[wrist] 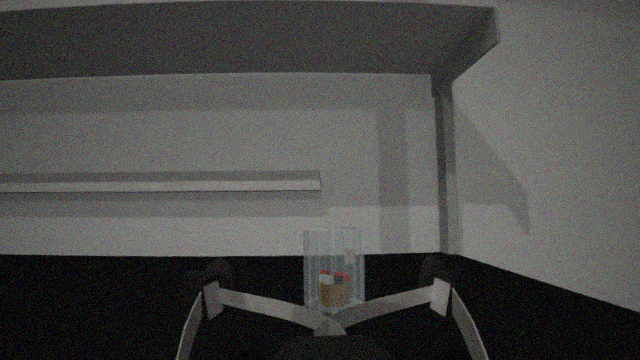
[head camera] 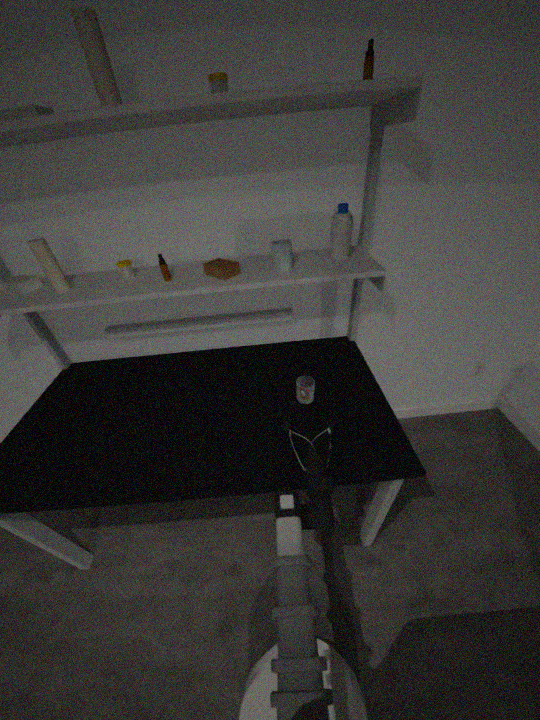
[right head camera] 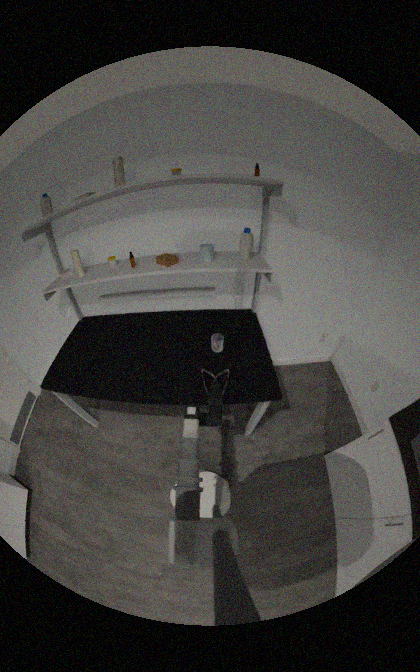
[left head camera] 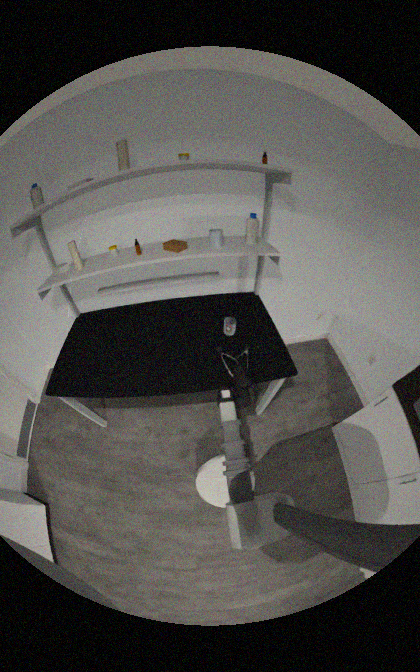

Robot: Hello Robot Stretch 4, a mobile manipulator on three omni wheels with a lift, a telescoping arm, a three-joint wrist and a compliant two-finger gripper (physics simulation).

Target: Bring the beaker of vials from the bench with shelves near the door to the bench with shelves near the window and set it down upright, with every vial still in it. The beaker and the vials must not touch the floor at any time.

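The clear beaker point(head camera: 305, 389) point(left head camera: 229, 326) point(right head camera: 217, 343) point(wrist: 333, 260) stands upright on the black top of a bench with shelves point(head camera: 174, 430) point(left head camera: 150, 350) point(right head camera: 140, 355) point(wrist: 100, 300), toward its right side. Several vials point(wrist: 334, 291) with red and pale caps and amber bodies are inside it. My gripper point(head camera: 309, 425) point(left head camera: 233, 351) point(right head camera: 215, 369) point(wrist: 325, 278) is open and empty, over the front right part of the bench. The beaker is beyond the fingertips, centred between them in the wrist view, and apart from them. The beaker's base is partly hidden by the finger strips there.
The lower shelf point(head camera: 191, 284) point(wrist: 250, 40) overhangs the back of the bench. It bears a blue-capped bottle point(head camera: 341, 235), a pale blue container point(head camera: 283, 254) and an orange-brown block point(head camera: 222, 268). A shelf post point(wrist: 447, 175) stands at the back right. White cabinets point(left head camera: 370, 460) are at the right.
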